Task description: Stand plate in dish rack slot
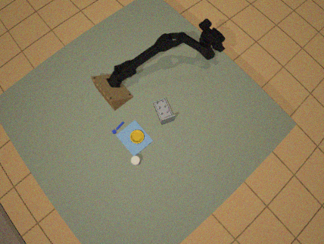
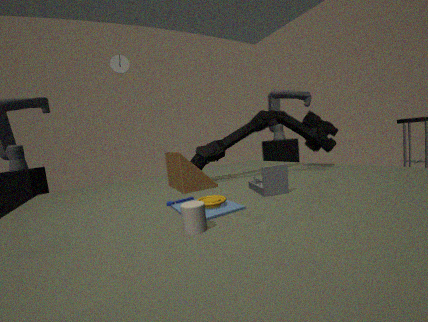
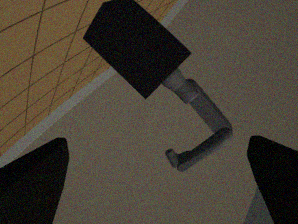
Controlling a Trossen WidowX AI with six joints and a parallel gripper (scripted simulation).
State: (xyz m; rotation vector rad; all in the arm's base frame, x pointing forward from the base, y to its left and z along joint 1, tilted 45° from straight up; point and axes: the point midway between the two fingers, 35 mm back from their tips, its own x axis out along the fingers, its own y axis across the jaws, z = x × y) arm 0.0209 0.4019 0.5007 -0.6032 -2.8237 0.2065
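Now: gripper tip 69 cm to the left of the yellow plate, 34 cm short of it and 11 cm above it. Also, from my gripper tip: grey dish rack: 50 cm to the right, 29 cm ahead, 10 cm below; then white cup: 76 cm to the right, 44 cm ahead, 10 cm below; then blue spoon: 76 cm to the right, 24 cm ahead, 12 cm below.
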